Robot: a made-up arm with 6 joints. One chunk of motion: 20 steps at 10 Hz.
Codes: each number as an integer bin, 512 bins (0 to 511) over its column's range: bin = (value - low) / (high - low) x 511, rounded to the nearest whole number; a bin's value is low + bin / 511 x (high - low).
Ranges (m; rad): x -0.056..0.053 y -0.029..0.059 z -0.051..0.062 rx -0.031..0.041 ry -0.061..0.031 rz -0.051..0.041
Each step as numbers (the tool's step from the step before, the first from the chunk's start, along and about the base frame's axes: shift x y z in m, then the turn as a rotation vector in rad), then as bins.
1 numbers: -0.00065 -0.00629 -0.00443 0.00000 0.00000 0.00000
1 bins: 259 132 211 220 339 283
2 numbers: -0.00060 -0.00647 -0.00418 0.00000 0.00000 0.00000
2 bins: 260 131 212 220 339 283
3 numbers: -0.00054 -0.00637 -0.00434 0.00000 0.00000 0.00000
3 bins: 260 131 211 220 339 283
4 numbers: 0.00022 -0.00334 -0.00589 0.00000 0.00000 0.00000
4 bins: 264 149 204 220 339 283
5 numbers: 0.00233 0.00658 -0.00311 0.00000 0.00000 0.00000
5 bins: 273 207 217 220 339 283
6 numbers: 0.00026 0.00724 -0.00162 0.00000 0.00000 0.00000
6 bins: 264 210 223 220 339 283
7 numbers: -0.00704 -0.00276 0.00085 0.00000 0.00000 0.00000
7 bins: 230 152 234 220 339 283
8 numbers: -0.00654 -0.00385 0.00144 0.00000 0.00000 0.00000
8 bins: 232 146 237 220 339 283
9 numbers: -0.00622 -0.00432 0.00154 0.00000 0.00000 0.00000
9 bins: 233 143 238 220 339 283
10 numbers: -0.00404 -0.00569 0.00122 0.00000 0.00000 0.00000
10 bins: 244 135 236 220 339 283
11 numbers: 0.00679 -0.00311 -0.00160 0.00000 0.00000 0.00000
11 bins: 294 150 223 220 339 283
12 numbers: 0.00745 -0.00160 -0.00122 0.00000 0.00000 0.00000
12 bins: 297 159 225 220 339 283
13 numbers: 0.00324 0.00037 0.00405 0.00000 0.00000 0.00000
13 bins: 278 171 249 220 339 283
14 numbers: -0.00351 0.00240 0.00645 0.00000 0.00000 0.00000
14 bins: 246 182 260 220 339 283
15 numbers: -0.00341 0.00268 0.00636 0.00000 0.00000 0.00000
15 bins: 247 184 259 220 339 283
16 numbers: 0.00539 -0.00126 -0.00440 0.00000 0.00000 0.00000
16 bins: 288 161 211 220 339 283
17 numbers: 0.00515 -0.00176 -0.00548 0.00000 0.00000 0.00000
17 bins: 287 158 206 220 339 283
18 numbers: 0.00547 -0.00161 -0.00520 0.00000 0.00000 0.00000
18 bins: 288 159 207 220 339 283
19 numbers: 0.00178 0.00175 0.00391 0.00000 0.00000 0.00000
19 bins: 271 179 248 220 339 283
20 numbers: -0.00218 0.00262 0.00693 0.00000 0.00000 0.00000
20 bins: 252 184 262 220 339 283
